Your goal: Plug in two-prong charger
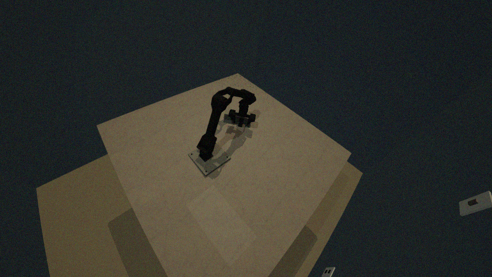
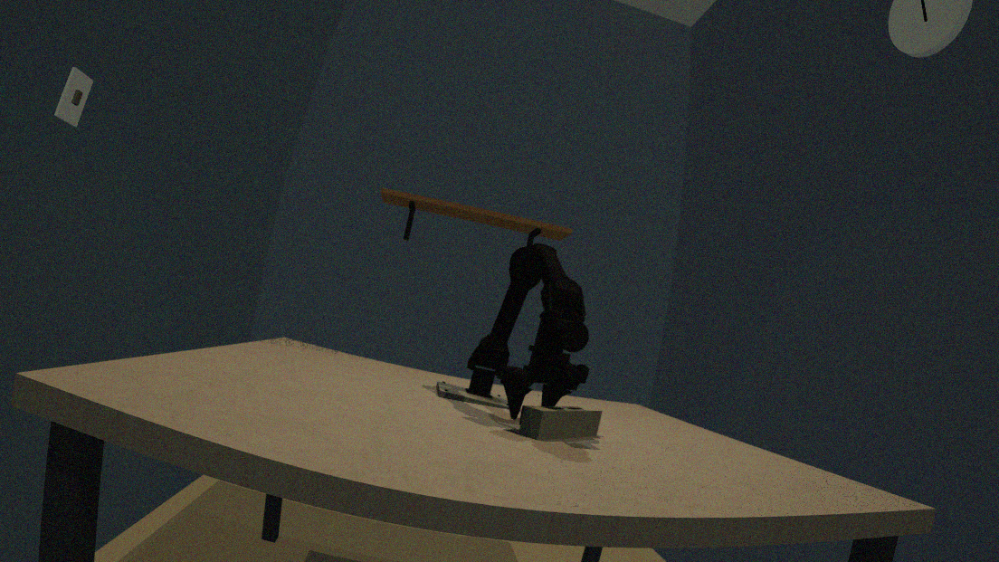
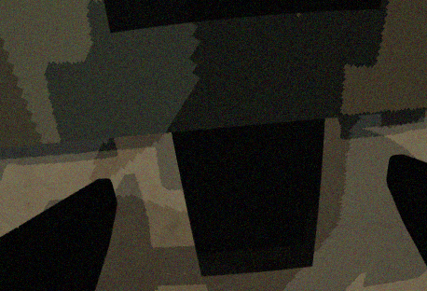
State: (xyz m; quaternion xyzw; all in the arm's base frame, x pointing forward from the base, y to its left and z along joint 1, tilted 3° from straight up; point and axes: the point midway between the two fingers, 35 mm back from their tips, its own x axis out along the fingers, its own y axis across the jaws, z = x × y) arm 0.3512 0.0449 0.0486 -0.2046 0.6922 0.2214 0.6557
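The black two-prong charger is 2 cm to the left of my gripper tip, 2 cm ahead of it and 1 cm above it.
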